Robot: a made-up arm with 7 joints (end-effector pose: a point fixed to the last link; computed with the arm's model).
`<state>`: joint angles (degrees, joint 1 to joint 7).
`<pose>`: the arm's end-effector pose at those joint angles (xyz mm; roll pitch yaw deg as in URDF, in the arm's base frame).
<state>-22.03 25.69 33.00 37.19 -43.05 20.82 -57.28</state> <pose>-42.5 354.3 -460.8 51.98 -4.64 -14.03</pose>
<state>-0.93 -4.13 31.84 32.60 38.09 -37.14 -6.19</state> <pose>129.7 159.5 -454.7 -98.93 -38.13 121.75</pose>
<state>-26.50 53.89 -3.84 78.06 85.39 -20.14 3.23</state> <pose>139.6 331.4 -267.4 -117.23 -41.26 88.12</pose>
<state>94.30 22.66 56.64 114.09 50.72 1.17 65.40</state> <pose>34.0 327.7 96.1 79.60 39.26 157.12</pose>
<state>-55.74 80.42 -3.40 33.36 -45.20 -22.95 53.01</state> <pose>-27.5 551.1 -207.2 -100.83 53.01 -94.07</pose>
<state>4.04 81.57 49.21 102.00 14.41 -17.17 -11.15</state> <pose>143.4 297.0 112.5 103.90 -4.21 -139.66</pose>
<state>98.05 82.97 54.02 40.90 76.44 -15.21 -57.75</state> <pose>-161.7 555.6 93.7 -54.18 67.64 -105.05</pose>
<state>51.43 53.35 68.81 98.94 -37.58 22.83 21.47</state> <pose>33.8 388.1 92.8 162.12 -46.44 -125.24</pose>
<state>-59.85 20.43 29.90 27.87 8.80 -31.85 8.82</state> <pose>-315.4 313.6 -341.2 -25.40 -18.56 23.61</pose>
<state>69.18 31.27 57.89 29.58 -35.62 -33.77 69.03</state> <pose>325.1 439.7 -46.0 103.41 -68.65 -171.11</pose>
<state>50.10 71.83 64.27 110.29 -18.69 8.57 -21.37</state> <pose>-10.7 314.4 168.5 177.04 7.19 -98.71</pose>
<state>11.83 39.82 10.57 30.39 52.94 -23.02 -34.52</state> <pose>236.3 423.2 -291.4 -115.73 -59.97 151.96</pose>
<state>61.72 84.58 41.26 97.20 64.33 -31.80 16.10</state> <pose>-53.3 313.8 203.1 97.16 35.13 176.29</pose>
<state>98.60 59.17 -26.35 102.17 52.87 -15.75 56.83</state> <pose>112.6 227.2 259.6 47.31 -13.93 177.88</pose>
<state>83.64 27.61 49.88 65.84 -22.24 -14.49 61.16</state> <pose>213.7 408.0 125.8 117.48 -35.32 -167.68</pose>
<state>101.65 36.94 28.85 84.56 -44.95 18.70 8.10</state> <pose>107.5 338.5 261.1 168.15 -24.52 -142.42</pose>
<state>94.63 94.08 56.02 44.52 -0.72 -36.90 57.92</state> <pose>-195.9 513.1 89.3 133.43 -4.96 -116.25</pose>
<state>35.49 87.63 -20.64 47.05 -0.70 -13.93 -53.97</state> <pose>241.8 523.6 -7.6 109.67 -18.05 -84.29</pose>
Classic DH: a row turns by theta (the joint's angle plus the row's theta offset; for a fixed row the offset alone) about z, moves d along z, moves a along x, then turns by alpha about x. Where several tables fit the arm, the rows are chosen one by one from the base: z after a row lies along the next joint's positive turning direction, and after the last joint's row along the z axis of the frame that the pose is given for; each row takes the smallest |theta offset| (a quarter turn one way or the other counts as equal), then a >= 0, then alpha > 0; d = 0 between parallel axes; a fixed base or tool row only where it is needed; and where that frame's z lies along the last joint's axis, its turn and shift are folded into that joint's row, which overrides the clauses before.
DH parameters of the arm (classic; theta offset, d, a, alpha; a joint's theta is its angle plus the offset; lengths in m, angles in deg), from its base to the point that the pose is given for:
base (fixed): 0 -0.0055 -0.0266 90
joint 1: -90 -0.1185 0.0083 -90
joint 2: -90 0.021 0.0273 90
joint 3: -90 -0.2551 0.0052 -90
joint 4: 0 -0.0239 -0.008 90
joint 5: 0 -0.2435 -0.0297 90
joint 6: -90 -0.0166 0.0293 -90
joint 7: -41.18 0.0026 -0.0358 73.18
tool (fixed): -74.06 0.0048 0 0

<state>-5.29 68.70 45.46 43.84 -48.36 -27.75 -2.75</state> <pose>114.0 550.0 -116.1 47.25 -14.63 -59.47</pose>
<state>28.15 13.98 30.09 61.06 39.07 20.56 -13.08</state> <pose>312.5 291.1 -167.1 -116.22 -24.07 107.18</pose>
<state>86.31 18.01 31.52 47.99 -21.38 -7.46 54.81</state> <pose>340.7 319.2 150.8 116.70 -53.62 170.95</pose>
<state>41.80 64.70 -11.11 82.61 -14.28 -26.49 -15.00</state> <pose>306.0 313.2 9.1 85.83 -13.81 -131.99</pose>
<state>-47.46 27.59 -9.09 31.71 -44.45 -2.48 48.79</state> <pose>-234.5 282.6 -409.7 -98.78 38.94 -55.14</pose>
